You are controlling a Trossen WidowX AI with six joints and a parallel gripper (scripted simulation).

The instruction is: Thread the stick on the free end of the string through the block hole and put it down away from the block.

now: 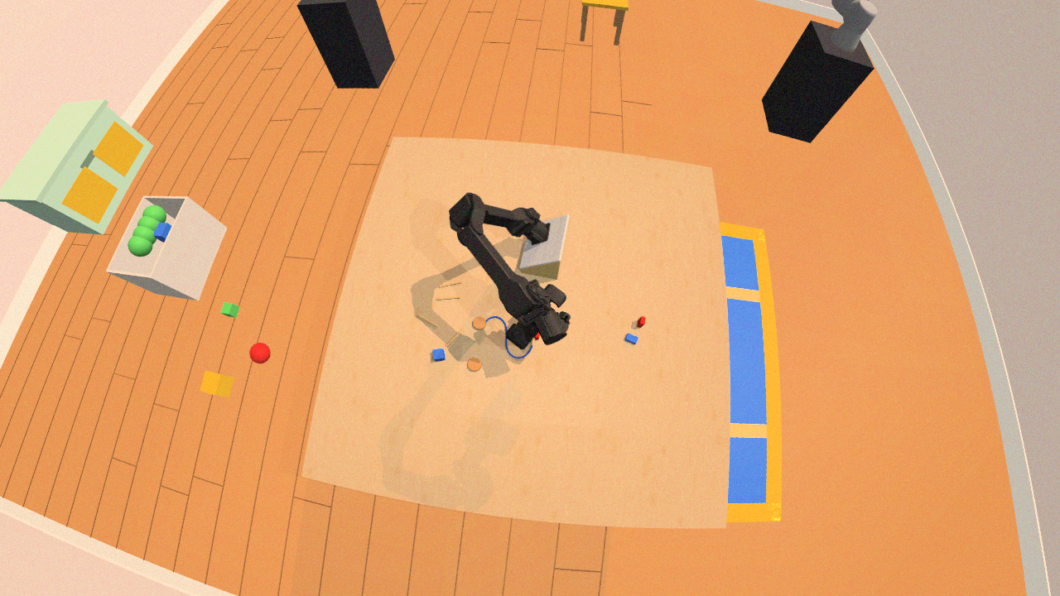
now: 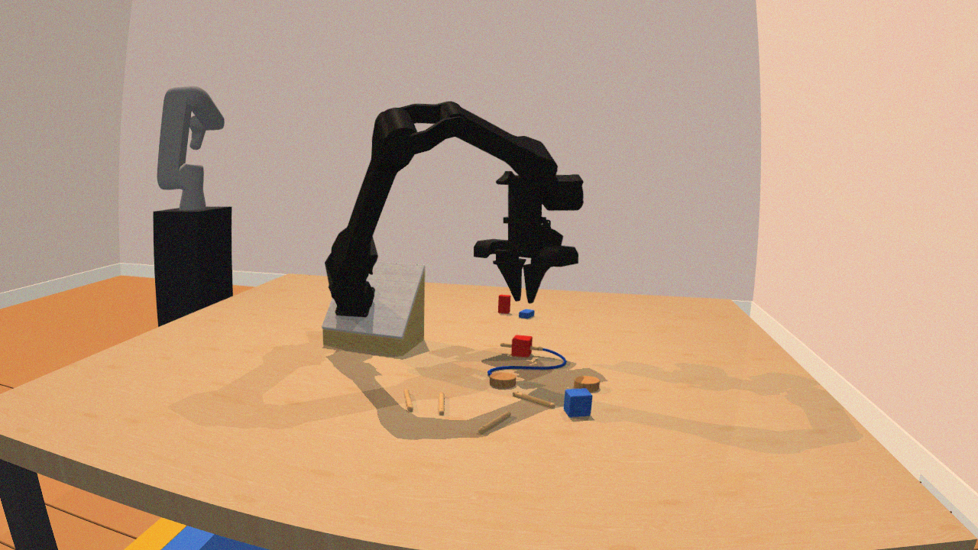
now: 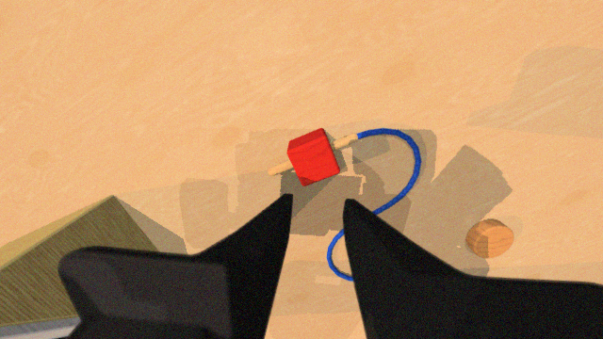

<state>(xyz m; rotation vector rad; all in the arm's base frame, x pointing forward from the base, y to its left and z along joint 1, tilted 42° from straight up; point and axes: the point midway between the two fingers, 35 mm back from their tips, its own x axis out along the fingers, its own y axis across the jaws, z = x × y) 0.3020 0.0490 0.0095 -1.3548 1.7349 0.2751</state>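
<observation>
Now: the red cube 80 mm below my gripper tip. Round my gripper tip: blue cube: 120 mm ahead, 270 mm to the right, 80 mm below; thin wooden stick: 10 mm ahead, 80 mm below; small blue piece: 30 mm behind, 300 mm to the left, 90 mm below.
</observation>
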